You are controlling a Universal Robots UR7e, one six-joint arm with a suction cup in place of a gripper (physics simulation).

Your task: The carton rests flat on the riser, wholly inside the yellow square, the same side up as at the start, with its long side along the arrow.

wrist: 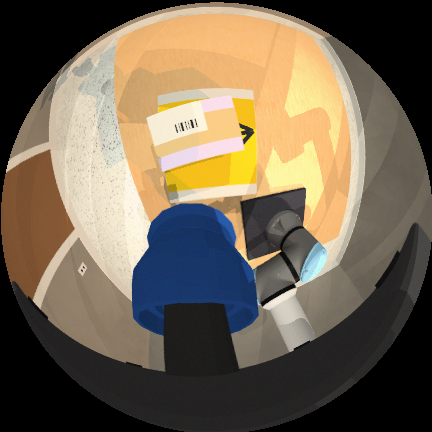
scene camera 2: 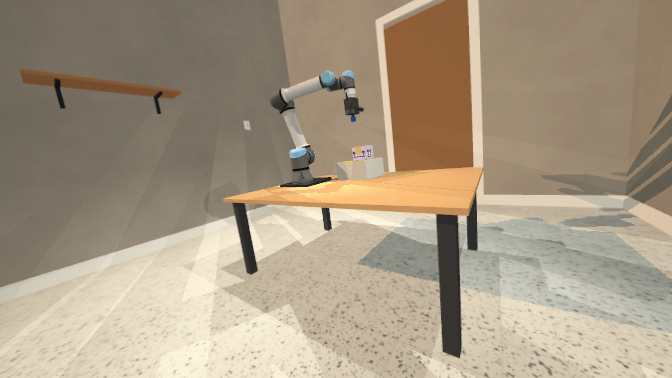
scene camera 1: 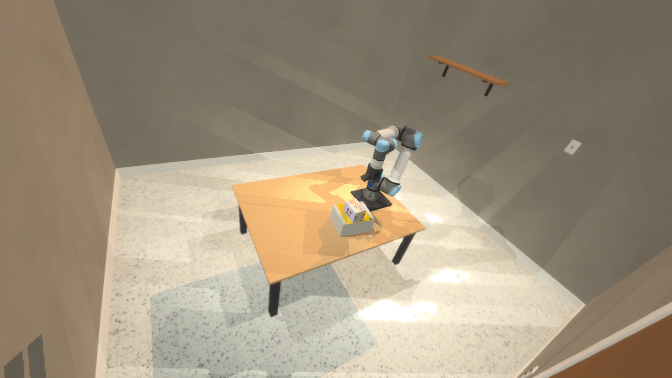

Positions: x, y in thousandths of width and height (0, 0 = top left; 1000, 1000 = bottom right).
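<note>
From the wrist view I can tell you that my suction cup (wrist: 443, 596) holds nothing, and that it hangs 23 cm from the middle of a carton (wrist: 462, 300), above it. That same view gives me a riser (wrist: 545, 402) as well. Scene camera 2 shows me the riser (scene camera 2: 547, 448) too.
</note>
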